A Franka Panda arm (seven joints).
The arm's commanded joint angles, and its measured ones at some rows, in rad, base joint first. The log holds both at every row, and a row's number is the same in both.
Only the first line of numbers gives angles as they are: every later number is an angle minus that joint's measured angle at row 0.
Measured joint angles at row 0:
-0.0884, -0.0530, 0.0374, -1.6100, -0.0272, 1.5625, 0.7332
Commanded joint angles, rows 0 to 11:
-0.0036, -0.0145, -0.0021, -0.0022, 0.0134, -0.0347, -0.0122
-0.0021, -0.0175, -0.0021, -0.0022, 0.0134, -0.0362, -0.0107
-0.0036, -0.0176, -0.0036, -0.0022, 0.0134, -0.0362, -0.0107
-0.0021, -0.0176, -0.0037, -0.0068, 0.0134, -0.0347, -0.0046
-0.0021, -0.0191, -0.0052, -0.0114, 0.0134, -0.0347, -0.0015
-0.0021, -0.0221, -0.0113, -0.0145, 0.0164, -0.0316, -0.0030
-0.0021, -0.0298, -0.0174, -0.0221, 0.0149, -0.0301, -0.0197
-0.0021, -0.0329, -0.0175, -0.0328, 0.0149, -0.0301, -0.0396
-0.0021, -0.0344, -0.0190, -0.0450, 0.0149, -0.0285, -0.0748
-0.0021, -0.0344, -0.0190, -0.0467, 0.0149, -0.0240, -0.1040
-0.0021, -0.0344, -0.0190, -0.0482, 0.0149, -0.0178, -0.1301
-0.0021, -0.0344, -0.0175, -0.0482, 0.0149, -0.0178, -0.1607
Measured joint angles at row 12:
-0.0003, -0.0137, -0.0175, -0.0287, 0.0004, 0.0000, -0.0765
